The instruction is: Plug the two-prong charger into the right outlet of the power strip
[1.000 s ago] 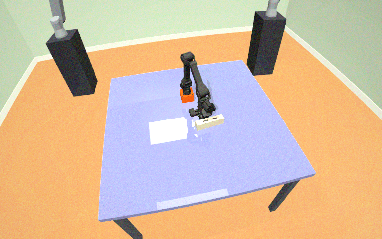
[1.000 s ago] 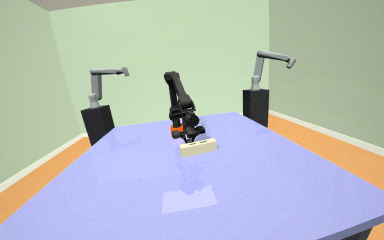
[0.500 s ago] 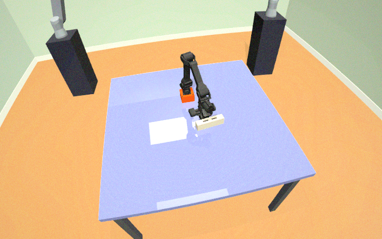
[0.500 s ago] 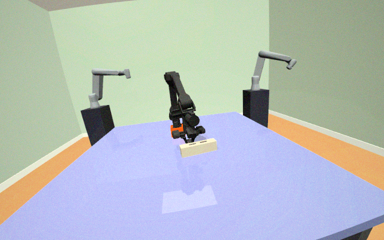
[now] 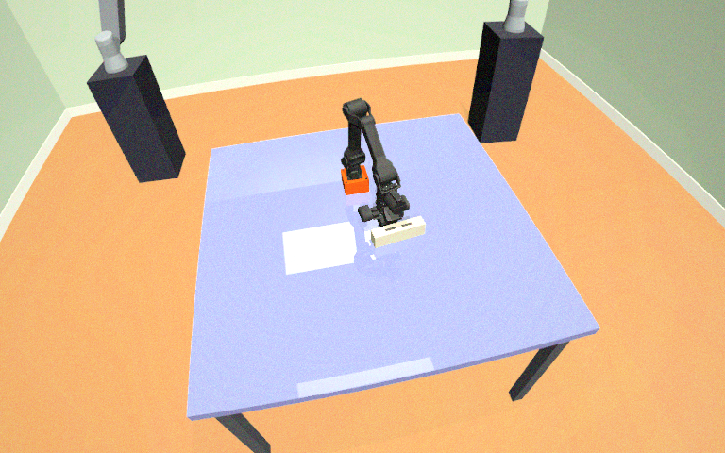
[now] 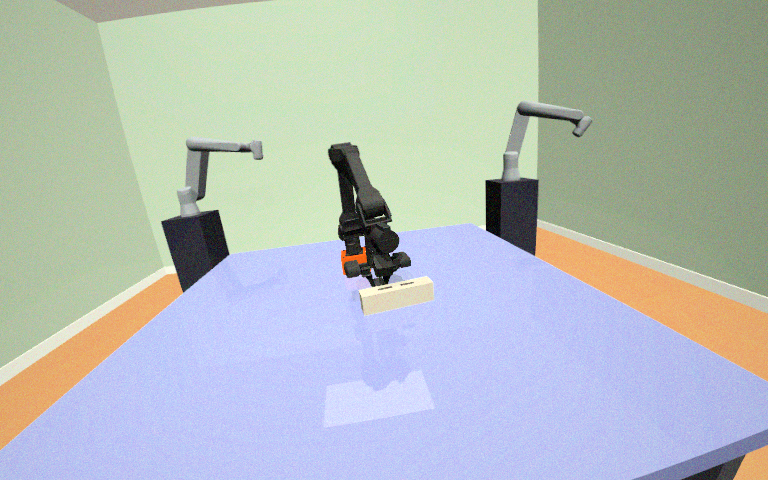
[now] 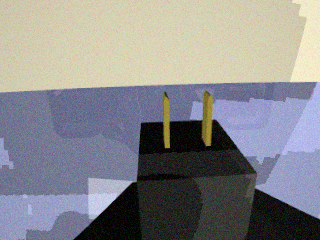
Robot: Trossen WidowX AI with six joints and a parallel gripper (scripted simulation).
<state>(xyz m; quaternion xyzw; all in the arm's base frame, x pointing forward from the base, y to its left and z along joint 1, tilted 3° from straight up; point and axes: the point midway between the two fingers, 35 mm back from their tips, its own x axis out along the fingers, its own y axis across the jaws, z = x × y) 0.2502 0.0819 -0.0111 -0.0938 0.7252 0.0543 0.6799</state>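
The black two-prong charger is 20 mm ahead of my gripper tip and 10 mm above it.
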